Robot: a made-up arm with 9 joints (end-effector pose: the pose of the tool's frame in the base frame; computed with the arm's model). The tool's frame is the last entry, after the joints.
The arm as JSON. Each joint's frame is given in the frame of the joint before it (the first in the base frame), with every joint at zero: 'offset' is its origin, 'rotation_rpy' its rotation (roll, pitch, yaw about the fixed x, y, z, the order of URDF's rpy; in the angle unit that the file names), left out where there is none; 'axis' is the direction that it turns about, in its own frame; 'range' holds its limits. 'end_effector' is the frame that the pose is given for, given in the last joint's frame.
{
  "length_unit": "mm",
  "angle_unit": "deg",
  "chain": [
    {
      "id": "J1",
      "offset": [
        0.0,
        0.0,
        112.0
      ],
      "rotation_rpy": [
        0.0,
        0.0,
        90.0
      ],
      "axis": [
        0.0,
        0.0,
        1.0
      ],
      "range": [
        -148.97,
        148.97
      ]
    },
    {
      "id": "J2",
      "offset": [
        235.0,
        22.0,
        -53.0
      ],
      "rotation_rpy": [
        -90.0,
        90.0,
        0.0
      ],
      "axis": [
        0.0,
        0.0,
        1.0
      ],
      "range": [
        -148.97,
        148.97
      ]
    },
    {
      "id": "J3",
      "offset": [
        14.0,
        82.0,
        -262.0
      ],
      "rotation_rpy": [
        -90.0,
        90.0,
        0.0
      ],
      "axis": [
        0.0,
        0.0,
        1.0
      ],
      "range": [
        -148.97,
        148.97
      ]
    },
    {
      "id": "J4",
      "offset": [
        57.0,
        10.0,
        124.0
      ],
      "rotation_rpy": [
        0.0,
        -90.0,
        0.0
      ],
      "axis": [
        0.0,
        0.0,
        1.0
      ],
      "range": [
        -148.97,
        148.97
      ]
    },
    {
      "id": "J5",
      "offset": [
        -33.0,
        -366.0,
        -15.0
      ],
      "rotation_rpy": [
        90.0,
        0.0,
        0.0
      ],
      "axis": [
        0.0,
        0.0,
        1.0
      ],
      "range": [
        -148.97,
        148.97
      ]
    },
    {
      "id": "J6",
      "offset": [
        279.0,
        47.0,
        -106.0
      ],
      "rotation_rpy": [
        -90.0,
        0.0,
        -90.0
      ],
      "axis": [
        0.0,
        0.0,
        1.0
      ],
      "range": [
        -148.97,
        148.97
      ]
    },
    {
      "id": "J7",
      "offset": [
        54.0,
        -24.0,
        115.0
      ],
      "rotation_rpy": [
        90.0,
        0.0,
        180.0
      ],
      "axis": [
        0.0,
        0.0,
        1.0
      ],
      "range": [
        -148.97,
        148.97
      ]
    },
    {
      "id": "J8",
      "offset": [
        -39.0,
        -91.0,
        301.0
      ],
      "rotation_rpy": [
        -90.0,
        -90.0,
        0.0
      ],
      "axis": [
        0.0,
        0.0,
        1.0
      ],
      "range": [
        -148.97,
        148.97
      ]
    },
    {
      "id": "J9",
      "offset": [
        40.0,
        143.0,
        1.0
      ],
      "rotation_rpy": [
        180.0,
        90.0,
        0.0
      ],
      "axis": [
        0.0,
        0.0,
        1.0
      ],
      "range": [
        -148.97,
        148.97
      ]
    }
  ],
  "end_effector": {
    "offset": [
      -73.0,
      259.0,
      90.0
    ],
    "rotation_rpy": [
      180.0,
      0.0,
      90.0
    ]
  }
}
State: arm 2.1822 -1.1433 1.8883 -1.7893 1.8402 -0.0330 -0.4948 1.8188 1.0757
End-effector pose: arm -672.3 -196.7 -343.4 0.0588 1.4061 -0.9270
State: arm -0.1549 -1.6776 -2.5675 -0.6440 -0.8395 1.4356 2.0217 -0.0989 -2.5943
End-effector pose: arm -487.9 72.9 -572.3 0.4327 2.4579 -0.8992
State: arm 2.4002 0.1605 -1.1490 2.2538 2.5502 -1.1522 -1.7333 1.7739 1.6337
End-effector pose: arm 300.8 198.3 178.7 2.1481 -1.3001 -1.7739
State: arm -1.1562 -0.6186 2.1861 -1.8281 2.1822 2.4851 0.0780 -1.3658 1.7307
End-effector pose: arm 618.8 624.1 -286.7 -2.0669 0.0194 1.4295
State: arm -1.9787 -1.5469 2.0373 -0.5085 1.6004 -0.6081 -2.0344 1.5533 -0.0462
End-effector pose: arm 370.9 -660.8 -319.1 -2.1240 0.0925 1.5804
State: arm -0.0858 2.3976 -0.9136 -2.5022 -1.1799 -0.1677 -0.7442 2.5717 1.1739
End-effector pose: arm 577.3 -169.5 541.9 1.2720 -2.8128 0.1089
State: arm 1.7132 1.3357 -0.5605 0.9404 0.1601 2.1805 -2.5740 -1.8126 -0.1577
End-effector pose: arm -326.7 58.3 713.5 -0.2206 0.8215 1.7831
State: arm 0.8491 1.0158 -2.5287 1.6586 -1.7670 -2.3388 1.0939 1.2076 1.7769
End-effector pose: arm 204.8 -413.3 352.6 1.4260 -0.5593 -0.7978
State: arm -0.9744 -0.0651 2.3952 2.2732 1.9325 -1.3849 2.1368 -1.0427 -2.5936
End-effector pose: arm 473.0 -484.1 -587.1 -1.0546 0.6695 0.2246
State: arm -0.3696 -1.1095 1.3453 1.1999 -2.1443 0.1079 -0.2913 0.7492 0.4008
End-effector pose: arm 568.3 -332.4 187.5 -0.1343 -1.0312 0.0444
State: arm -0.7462 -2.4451 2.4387 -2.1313 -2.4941 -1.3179 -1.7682 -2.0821 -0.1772
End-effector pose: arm 218.6 552.1 224.8 0.8690 -2.1308 -1.2545
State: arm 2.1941 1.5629 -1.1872 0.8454 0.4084 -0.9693 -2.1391 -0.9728 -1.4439
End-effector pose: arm -392.4 359.5 974.1 -0.4684 -1.5377 -0.2890
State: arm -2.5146 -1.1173 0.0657 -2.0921 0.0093 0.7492 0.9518 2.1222 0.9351
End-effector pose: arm 72.1 -589.5 -202.5 0.3154 0.6566 -0.9630
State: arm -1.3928 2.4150 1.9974 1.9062 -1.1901 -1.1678 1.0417 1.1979 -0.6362
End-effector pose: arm 774.9 -107.0 13.8 -2.0123 2.1086 0.3265
